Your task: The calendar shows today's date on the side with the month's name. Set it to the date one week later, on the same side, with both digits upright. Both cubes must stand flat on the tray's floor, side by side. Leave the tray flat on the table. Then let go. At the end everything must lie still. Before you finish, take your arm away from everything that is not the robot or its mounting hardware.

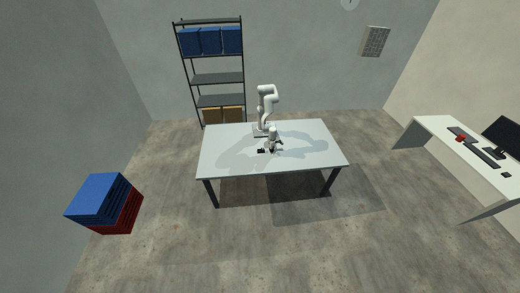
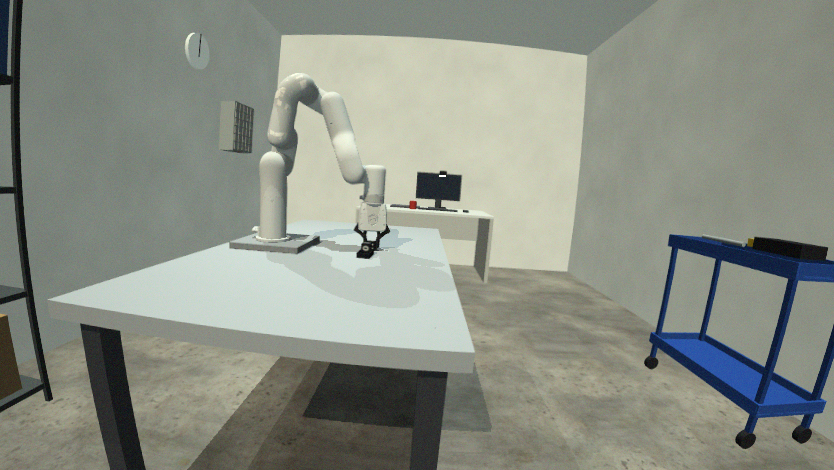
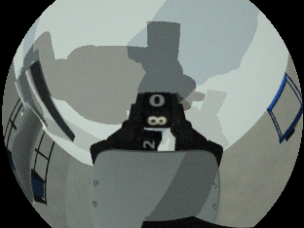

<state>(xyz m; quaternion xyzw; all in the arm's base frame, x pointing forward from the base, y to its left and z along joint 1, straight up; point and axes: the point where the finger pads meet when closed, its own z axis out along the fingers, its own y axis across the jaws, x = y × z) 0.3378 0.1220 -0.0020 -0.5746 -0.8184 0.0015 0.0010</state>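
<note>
The cube lies 1 cm below my hand.
</note>
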